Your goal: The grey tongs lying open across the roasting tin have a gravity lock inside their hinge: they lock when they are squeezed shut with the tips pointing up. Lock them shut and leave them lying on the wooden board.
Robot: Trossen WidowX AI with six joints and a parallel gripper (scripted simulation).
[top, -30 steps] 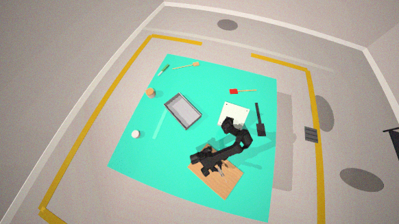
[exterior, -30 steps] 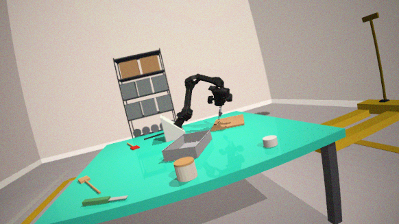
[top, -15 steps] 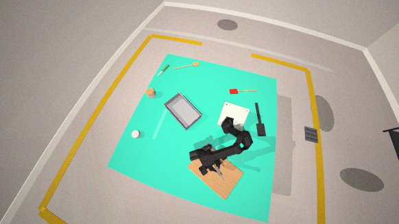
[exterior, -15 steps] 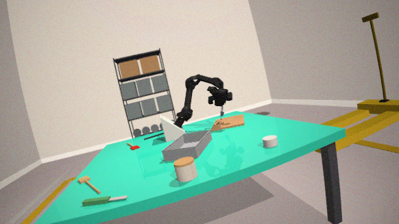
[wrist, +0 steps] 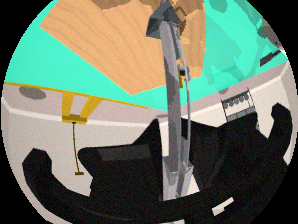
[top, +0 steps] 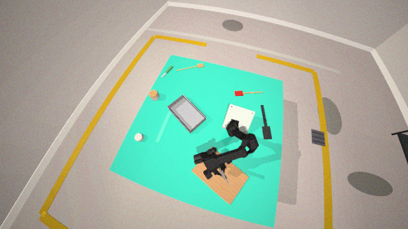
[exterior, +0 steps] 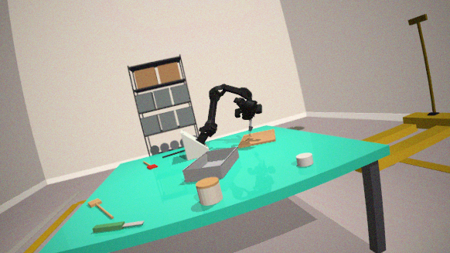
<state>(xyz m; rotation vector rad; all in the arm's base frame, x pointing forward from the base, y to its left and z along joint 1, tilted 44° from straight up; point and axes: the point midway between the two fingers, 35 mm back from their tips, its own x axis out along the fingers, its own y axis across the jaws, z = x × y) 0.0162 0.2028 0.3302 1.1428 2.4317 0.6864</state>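
The wooden board lies 15 cm below my gripper tip. Round my gripper tip: black spatula (28 cm behind, 50 cm to the right, 15 cm below); white puck (71 cm ahead, 5 cm to the right, 14 cm below); grey roasting tin (41 cm ahead, 37 cm to the right, 13 cm below).
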